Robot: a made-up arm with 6 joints. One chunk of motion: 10 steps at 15 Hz.
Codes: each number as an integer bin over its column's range. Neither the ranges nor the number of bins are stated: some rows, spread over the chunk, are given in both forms.
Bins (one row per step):
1: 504 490 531 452 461 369
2: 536 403 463 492 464 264
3: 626 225 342 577 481 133
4: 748 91 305 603 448 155
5: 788 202 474 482 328 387
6: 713 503 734 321 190 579
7: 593 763 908 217 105 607
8: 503 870 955 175 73 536
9: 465 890 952 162 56 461
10: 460 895 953 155 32 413
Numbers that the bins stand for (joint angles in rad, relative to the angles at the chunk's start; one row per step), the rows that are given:
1: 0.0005 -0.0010 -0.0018 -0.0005 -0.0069 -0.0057
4: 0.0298 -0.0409 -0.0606 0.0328 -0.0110 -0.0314
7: 0.0112 0.0264 0.0963 -0.0522 -0.1174 0.0229
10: -0.0047 0.0396 0.1080 -0.0659 -0.1401 -0.0004
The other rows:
2: 0.0044 -0.0097 -0.0195 0.0083 -0.0060 -0.0183
3: 0.0152 -0.0275 -0.0510 0.0271 -0.0007 -0.0340
5: 0.0347 -0.0298 -0.0166 0.0061 -0.0482 -0.0035
6: 0.0256 0.0004 0.0510 -0.0293 -0.0910 0.0195
8: 0.0004 0.0371 0.1085 -0.0615 -0.1273 0.0144
9: -0.0041 0.0391 0.1078 -0.0643 -0.1326 0.0054

